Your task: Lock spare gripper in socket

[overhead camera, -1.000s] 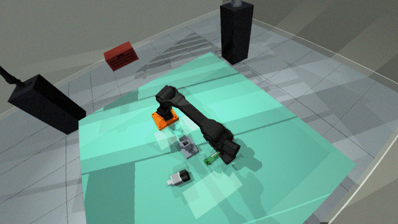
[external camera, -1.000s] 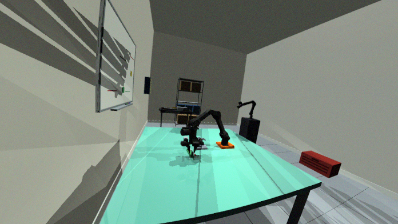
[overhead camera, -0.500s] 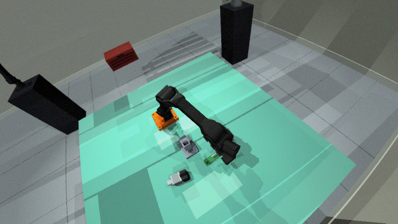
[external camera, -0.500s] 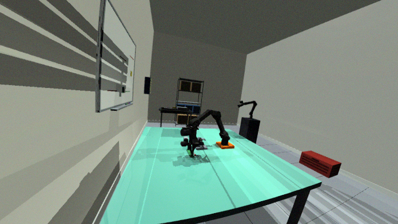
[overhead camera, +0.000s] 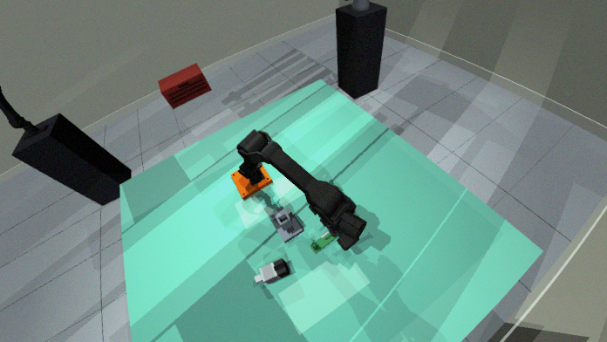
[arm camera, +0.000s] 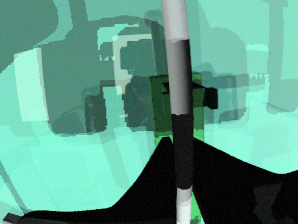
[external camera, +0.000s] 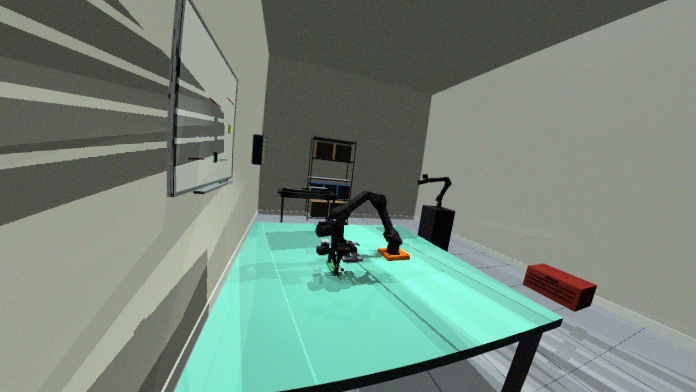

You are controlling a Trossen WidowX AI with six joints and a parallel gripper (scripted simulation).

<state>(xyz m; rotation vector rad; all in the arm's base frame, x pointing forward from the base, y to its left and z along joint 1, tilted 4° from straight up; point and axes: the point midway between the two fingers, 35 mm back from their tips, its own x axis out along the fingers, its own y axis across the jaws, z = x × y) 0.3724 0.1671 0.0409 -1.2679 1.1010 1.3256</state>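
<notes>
My gripper tip is now 1 cm short of the green bracket strip and 3 cm to the left of it. The rest, counted from my gripper tip: mount socket 10 cm behind, 14 cm to the right, 3 cm above; then spare gripper 2 cm ahead, 26 cm to the right.
</notes>
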